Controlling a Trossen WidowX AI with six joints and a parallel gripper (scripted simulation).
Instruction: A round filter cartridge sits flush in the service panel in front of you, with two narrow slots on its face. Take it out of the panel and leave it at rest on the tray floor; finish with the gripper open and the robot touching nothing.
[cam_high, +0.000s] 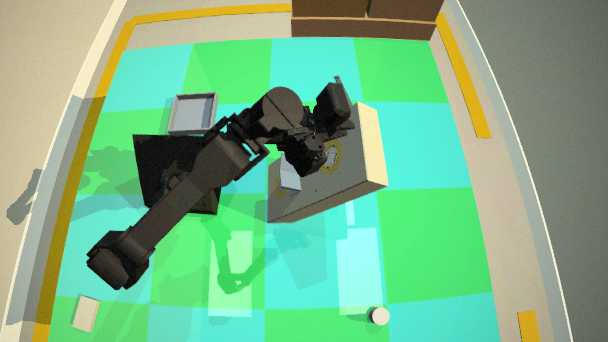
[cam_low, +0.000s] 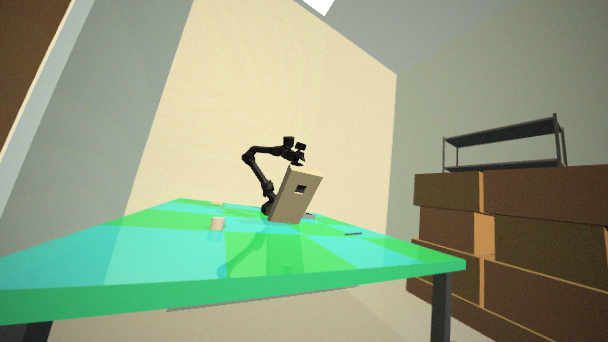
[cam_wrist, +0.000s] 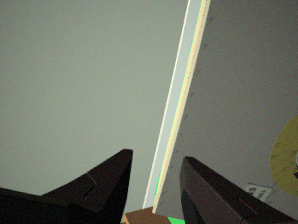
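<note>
My gripper tip is now 120 mm above the round filter cartridge and 20 mm past it. Round my gripper tip: grey tray: 420 mm behind, 330 mm below, 320 mm to the left; pale block: 750 mm behind, 340 mm below, 300 mm to the right; grey service panel: 190 mm below, 60 mm behind.
</note>
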